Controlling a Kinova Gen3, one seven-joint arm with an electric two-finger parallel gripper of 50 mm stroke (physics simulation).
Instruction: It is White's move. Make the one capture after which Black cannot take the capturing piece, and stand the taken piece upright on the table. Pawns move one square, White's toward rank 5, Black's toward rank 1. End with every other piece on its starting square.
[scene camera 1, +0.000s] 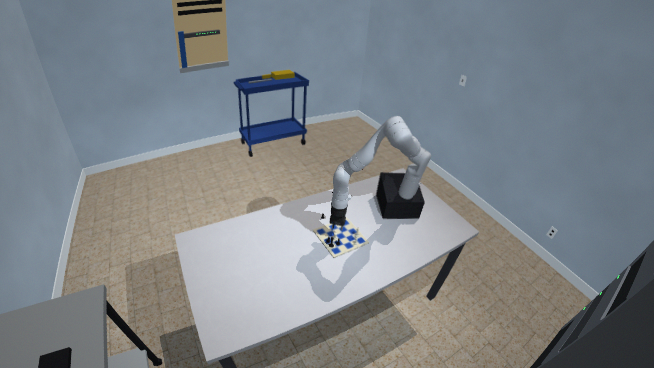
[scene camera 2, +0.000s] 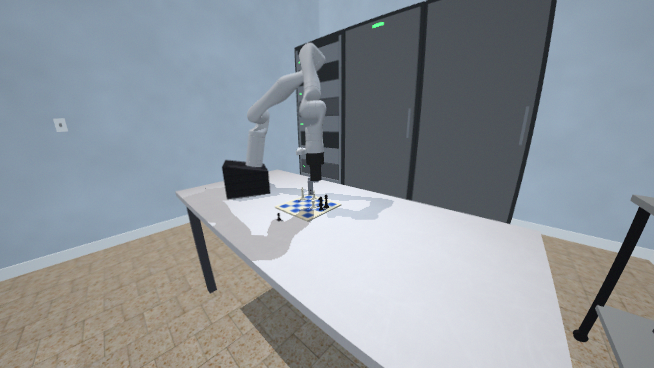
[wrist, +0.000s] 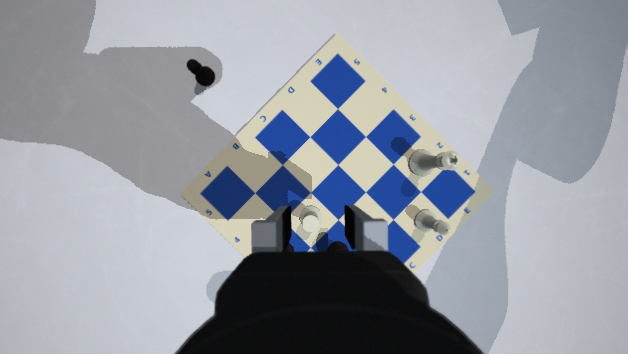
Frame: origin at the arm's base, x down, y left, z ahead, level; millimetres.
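Where they show: gripper, fingertip midpoint: (scene camera 1: 337, 228) (scene camera 2: 310, 193) (wrist: 317, 220); arm's base, link origin: (scene camera 1: 406, 193) (scene camera 2: 253, 165).
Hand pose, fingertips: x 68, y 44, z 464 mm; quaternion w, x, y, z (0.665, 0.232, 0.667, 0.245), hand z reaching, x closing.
Things, the pixels of their top centre, and the offset from my fingertips. Level surfaces: height alone.
- chessboard, top centre: (wrist: 338, 192) (scene camera 2: 308, 205) (scene camera 1: 340, 236) dy +3, dx +66, dz -26 mm
- white rook, top centre: (wrist: 310, 223) (scene camera 2: 313, 200) dy +3, dx +33, dz +10 mm
- black king, top centre: (scene camera 2: 326, 193) dy +45, dx +2, dz +51 mm
- white king, top centre: (wrist: 458, 159) (scene camera 2: 302, 187) dy +33, dx +2, dz -106 mm
- slim white piece, top centre: (wrist: 449, 230) dy +79, dx +22, dz -73 mm
- black pawn, top centre: (wrist: 190, 63) (scene camera 2: 278, 212) (scene camera 1: 323, 213) dy -169, dx +40, dz +0 mm
- white table, surface height: dx +72 mm
My gripper (scene camera 1: 333, 227) (scene camera 2: 310, 189) (wrist: 317, 220) is open and empty, pointing down over the chessboard (scene camera 2: 282, 206) (wrist: 240, 134). A white rook (scene camera 2: 313, 204) (wrist: 310, 222) stands on B3 and shows between the fingers in the wrist view, below the tips. A black knight (scene camera 2: 321, 203) (wrist: 337, 247) is at B2, partly hidden by the gripper body. A black king (scene camera 2: 326, 201) stands beside it. A black pawn at A3 is mostly hidden in the wrist view. The white king (scene camera 2: 302, 193) (wrist: 423, 161) stands on E2, a slim white piece (wrist: 426, 219) on D1. Another black pawn (scene camera 1: 323, 216) (scene camera 2: 279, 217) (wrist: 204, 76) stands upright on the table, off the board.
The black base block (scene camera 1: 400, 202) (scene camera 2: 246, 180) carries the arm at one end of the white table (scene camera 1: 250, 280) (scene camera 2: 425, 260). A blue cart (scene camera 1: 272, 127) stands near the far wall. Dark cabinets (scene camera 2: 380, 110) stand behind the table in scene camera 2.
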